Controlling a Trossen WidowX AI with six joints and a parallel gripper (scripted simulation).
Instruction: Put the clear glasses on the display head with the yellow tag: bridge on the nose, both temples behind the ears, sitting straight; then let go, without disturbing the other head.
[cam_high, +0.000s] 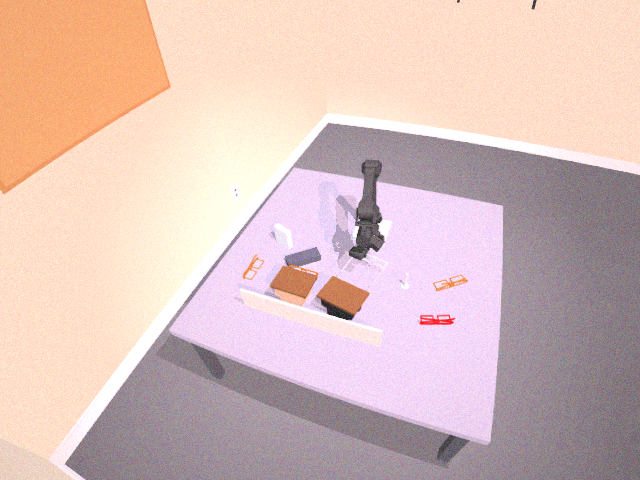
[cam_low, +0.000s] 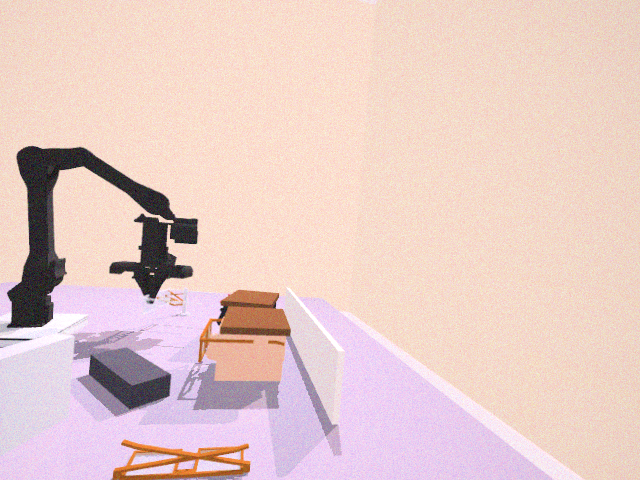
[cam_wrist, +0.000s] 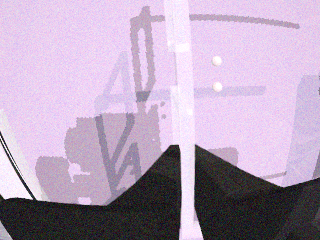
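My gripper tip is 220 mm short of the dark head, 40 mm to the left of it and 20 mm above it. From my gripper tip the other things lie so: tan head (190 mm ahead, 260 mm to the right, 20 mm below); then white panel (350 mm ahead, 180 mm to the right, 20 mm below); then white stand (80 mm ahead, 190 mm to the left, 50 mm below).
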